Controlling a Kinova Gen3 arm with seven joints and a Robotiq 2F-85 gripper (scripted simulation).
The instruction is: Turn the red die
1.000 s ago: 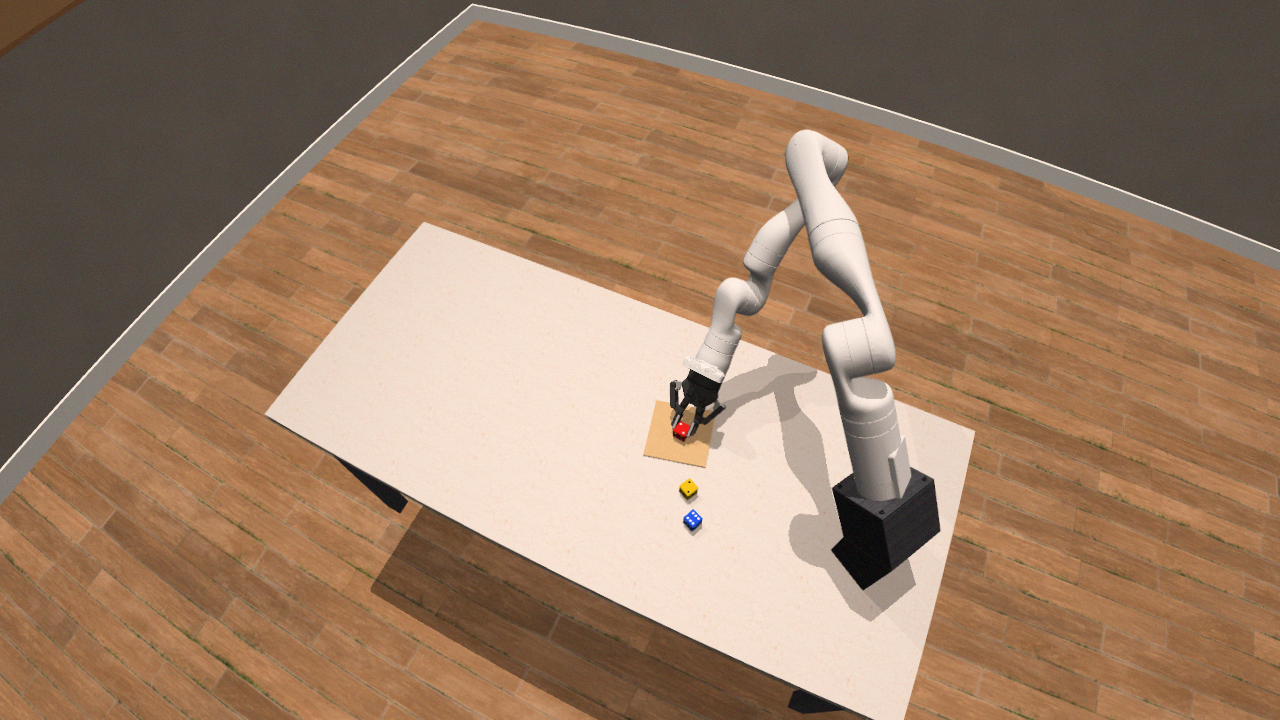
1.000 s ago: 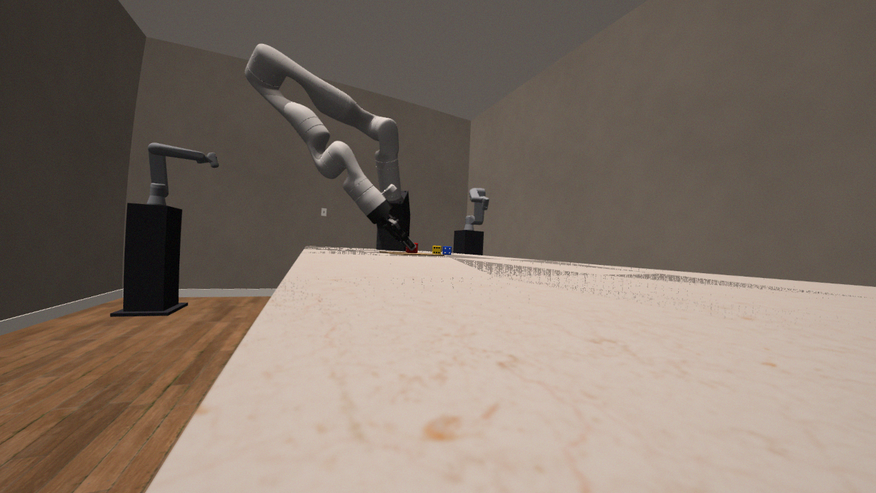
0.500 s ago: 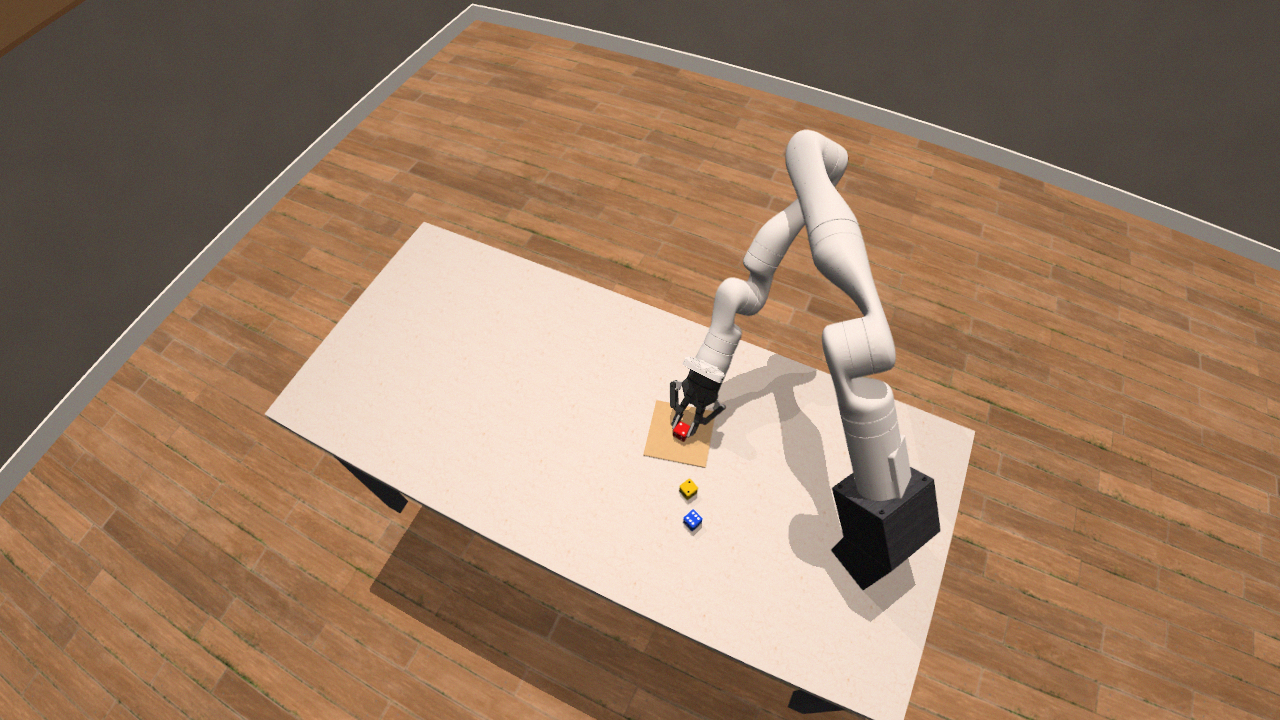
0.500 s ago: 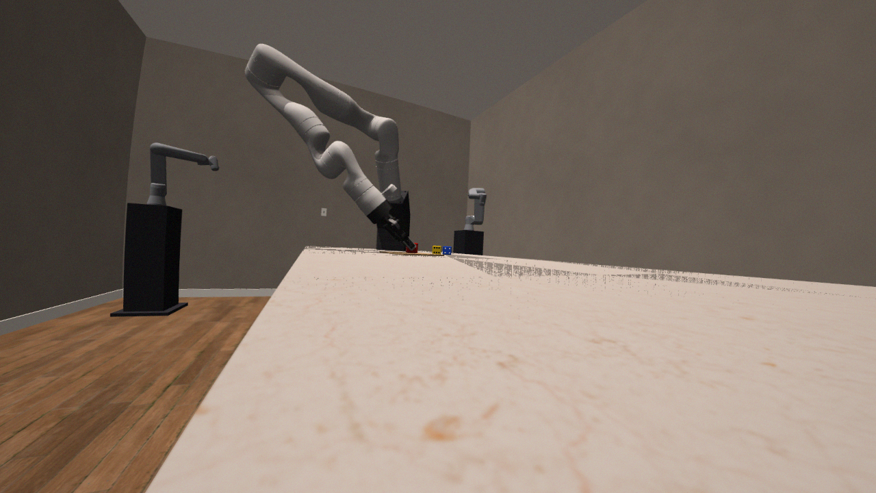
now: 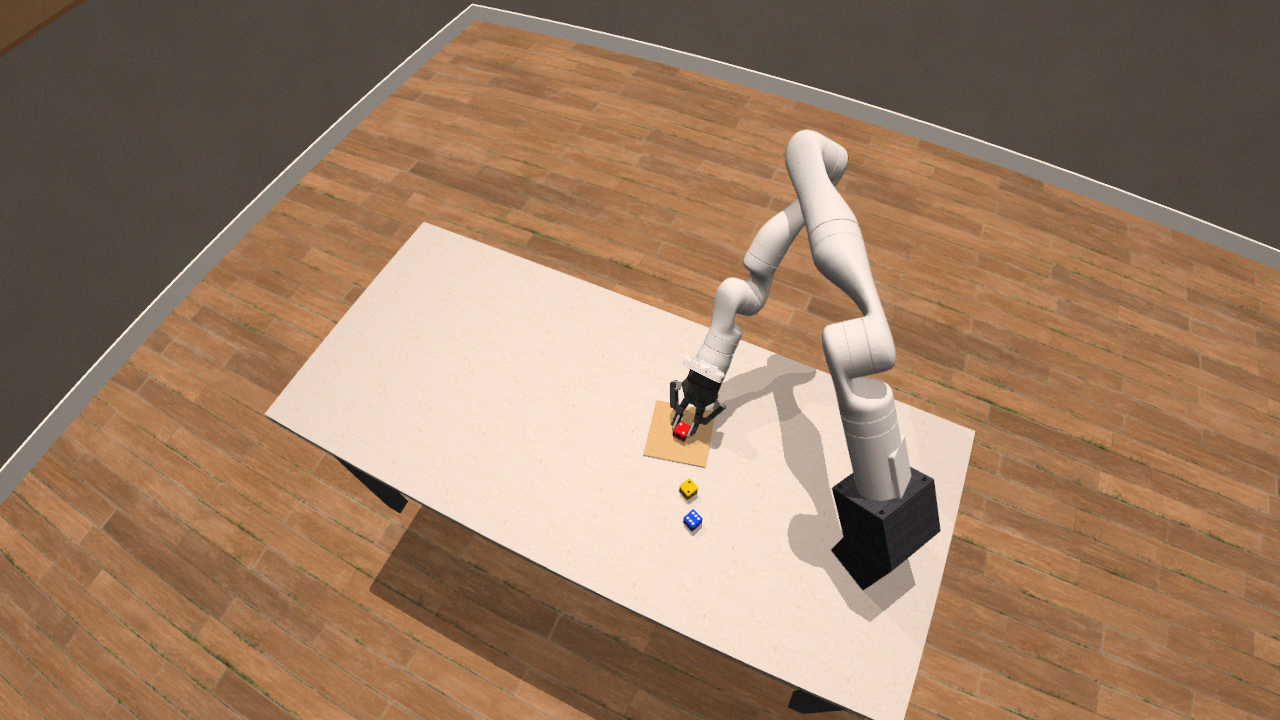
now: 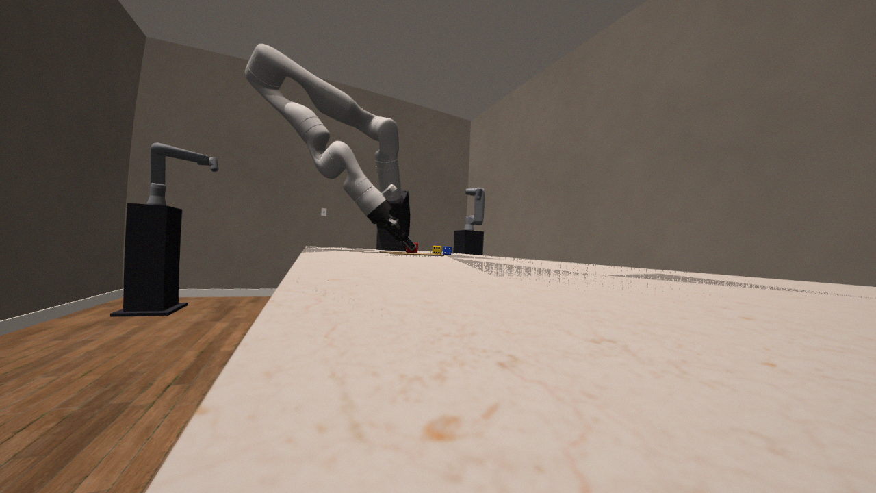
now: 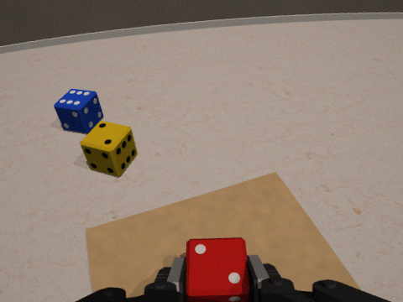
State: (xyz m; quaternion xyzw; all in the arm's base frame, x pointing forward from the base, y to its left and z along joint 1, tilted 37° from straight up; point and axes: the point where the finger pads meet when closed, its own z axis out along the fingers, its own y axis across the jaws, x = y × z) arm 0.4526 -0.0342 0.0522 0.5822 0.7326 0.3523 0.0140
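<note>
Right now the red die is 1 cm to the left of my hand and 1 cm below it. The rest, counted from my hand: blue die: 10 cm behind, 19 cm to the left, 2 cm below; yellow die: 7 cm behind, 13 cm to the left, 2 cm below; tan mat: 1 cm to the left, 3 cm below.
</note>
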